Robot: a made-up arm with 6 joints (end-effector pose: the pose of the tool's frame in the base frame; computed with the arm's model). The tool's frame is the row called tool. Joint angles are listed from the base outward.
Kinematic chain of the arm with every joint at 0, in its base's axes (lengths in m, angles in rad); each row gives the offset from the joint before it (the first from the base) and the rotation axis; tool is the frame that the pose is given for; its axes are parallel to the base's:
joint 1: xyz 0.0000 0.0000 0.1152 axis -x
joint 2: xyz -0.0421 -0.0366 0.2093 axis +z
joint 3: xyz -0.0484 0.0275 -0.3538 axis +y
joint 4: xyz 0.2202 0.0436 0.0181 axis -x
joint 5: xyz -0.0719 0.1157 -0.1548 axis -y
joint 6: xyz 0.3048 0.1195 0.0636 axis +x
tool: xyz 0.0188 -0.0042 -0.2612
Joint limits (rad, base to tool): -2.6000..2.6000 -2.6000..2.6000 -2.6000..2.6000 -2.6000..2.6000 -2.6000..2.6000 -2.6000..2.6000
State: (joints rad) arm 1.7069 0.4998 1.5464 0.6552 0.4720 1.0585
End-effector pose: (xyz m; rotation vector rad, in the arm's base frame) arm -0.5418 -0.6329 0.0601 -1.1642 1.2482 -0.7735
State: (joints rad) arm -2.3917 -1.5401 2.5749 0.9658 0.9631 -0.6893
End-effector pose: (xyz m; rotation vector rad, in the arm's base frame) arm 0.0808 -0.0411 0.6573 2.6545 0.3283 1.1482
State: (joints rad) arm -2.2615 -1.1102 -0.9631 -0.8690 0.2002 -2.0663
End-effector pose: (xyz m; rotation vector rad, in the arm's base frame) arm 0.0147 -0.1032 -0.1614 0.3096 1.2674 -0.8258
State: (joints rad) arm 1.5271 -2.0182 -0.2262 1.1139 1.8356 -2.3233
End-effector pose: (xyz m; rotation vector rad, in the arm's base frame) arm 0.2119 -0.1631 0.0216 0.4850 0.0143 0.3728
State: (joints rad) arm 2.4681 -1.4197 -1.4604 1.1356 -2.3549 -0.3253
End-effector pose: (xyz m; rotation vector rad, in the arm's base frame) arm -0.1162 -0.0789 0.5350 -0.4472 -1.7528 -1.4173
